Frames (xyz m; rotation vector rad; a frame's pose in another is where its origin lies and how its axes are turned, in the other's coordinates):
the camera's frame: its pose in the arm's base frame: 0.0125 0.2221 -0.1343 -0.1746 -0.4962 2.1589
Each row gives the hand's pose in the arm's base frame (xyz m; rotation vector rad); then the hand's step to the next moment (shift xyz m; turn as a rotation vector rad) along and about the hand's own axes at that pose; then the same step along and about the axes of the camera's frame.
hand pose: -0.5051 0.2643 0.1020 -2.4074 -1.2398 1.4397
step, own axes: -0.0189 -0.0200 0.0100 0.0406 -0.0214 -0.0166
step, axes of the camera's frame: 0.0133 0.0124 0.0229 0.0314 -0.0275 -0.0253
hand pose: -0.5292 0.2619 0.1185 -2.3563 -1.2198 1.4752
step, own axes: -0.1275 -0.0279 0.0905 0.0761 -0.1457 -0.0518
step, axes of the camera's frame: -0.0048 0.1119 0.1126 0.1502 -0.0845 -0.0013
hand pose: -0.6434 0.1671 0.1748 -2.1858 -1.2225 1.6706
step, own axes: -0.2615 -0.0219 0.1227 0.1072 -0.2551 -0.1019
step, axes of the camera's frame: -0.0740 0.1375 0.2440 0.2489 -0.1568 0.0206
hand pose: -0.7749 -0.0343 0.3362 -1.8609 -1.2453 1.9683
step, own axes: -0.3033 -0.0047 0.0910 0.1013 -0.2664 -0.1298
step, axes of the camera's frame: -0.1589 0.0422 0.2707 0.2499 -0.1873 0.0234
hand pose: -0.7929 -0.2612 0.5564 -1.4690 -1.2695 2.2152
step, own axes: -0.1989 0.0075 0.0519 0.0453 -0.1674 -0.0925
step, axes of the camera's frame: -0.1437 -0.0193 0.1459 0.1432 -0.1331 0.0202
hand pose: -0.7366 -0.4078 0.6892 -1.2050 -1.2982 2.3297
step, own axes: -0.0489 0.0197 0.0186 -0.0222 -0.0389 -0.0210
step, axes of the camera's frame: -0.0510 0.0030 0.0228 0.0078 -0.0445 0.0202
